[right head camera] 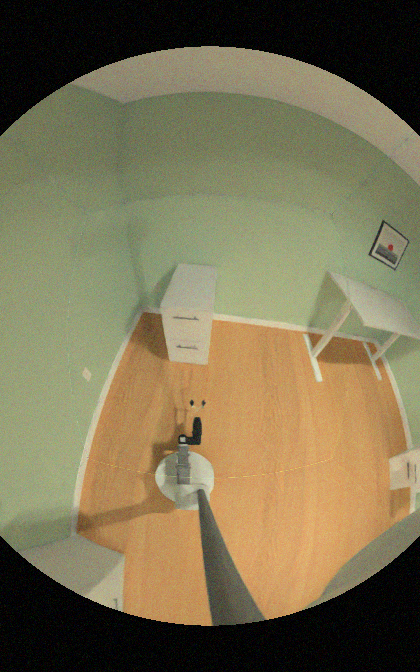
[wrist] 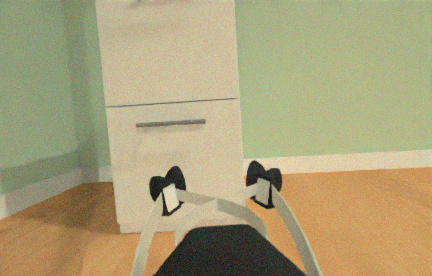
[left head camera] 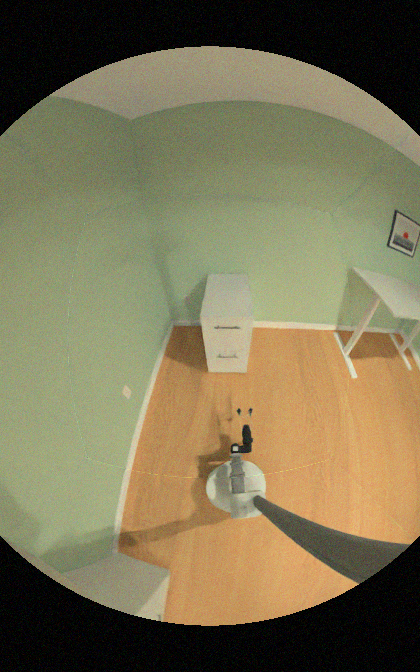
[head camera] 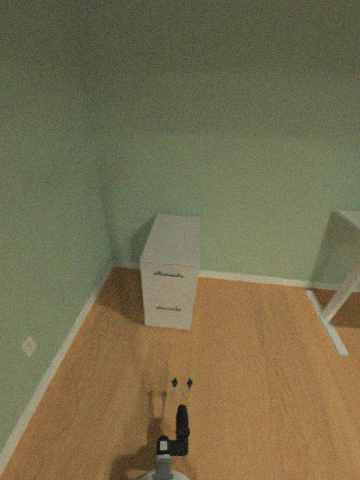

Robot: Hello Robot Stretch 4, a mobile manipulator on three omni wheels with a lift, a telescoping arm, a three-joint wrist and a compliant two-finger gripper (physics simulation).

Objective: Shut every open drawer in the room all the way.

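Frame: origin at the robot's base, x ahead, y left, z up, level; millimetres.
Where they show: gripper, fingertip midpoint: [wrist: 215, 178] [head camera: 182, 377].
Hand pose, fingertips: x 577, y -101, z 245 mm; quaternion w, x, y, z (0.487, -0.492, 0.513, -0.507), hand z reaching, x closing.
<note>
Each offset is from my fingertips to the top centre of the thing. "spot": to the spot under its first point.
A white two-drawer cabinet [head camera: 172, 242] [left head camera: 229, 297] [right head camera: 192, 290] [wrist: 170, 60] stands against the far wall near the left corner. Its upper drawer @[spot: 474 mm ahead, 74 mm left, 219 mm up] [head camera: 170, 290] [left head camera: 227, 340] [right head camera: 187, 330] and lower drawer @[spot: 474 mm ahead, 73 mm left, 120 mm down] [head camera: 169, 319] [left head camera: 227, 365] [right head camera: 188, 354] [wrist: 172, 150] have fronts flush with the body, each with a dark bar handle. My gripper [head camera: 182, 384] [left head camera: 245, 412] [right head camera: 197, 403] [wrist: 215, 178] is open and empty, apart from the cabinet and in front of it. Another white unit [left head camera: 122, 582] [right head camera: 82, 565] shows at the lower left; its front is mostly hidden. A white drawer unit with handles [right head camera: 401, 470] shows partly at the right edge.
A white table [head camera: 345, 292] [left head camera: 390, 295] [right head camera: 372, 302] on splayed feet stands to the right of the cabinet. The left wall [head camera: 45, 240] runs close beside my base [left head camera: 217, 487] [right head camera: 167, 477]. A framed picture [left head camera: 404, 234] [right head camera: 389, 245] hangs at the right.
</note>
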